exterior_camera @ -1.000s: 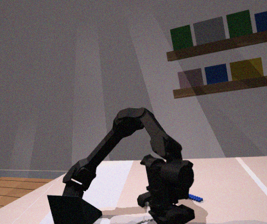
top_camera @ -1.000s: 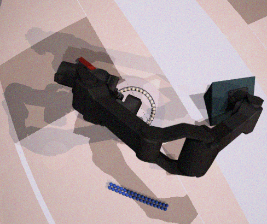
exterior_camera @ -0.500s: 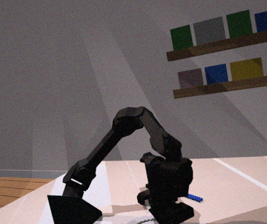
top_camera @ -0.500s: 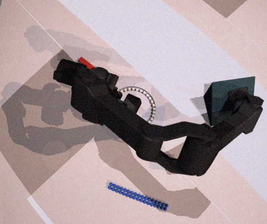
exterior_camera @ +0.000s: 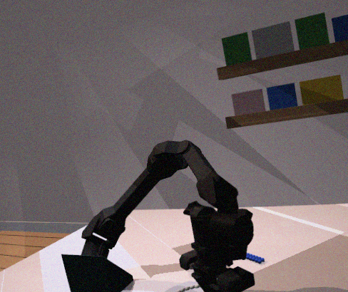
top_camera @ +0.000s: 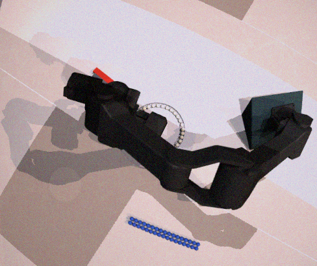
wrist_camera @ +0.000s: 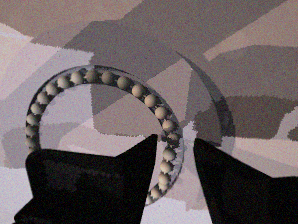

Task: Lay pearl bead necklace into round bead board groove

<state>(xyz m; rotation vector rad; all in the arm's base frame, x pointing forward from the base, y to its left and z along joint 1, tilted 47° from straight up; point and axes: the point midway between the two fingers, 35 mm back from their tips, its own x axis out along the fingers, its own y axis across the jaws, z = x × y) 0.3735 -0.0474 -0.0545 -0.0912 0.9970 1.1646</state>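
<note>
Now: the round bead board 6 cm behind my gripper tip, 2 cm to the left of it and 1 cm below it. Round my gripper tip: small beige cube 14 cm behind, 21 cm to the left; grey block 5 cm ahead, 14 cm to the right, 1 cm below.
</note>
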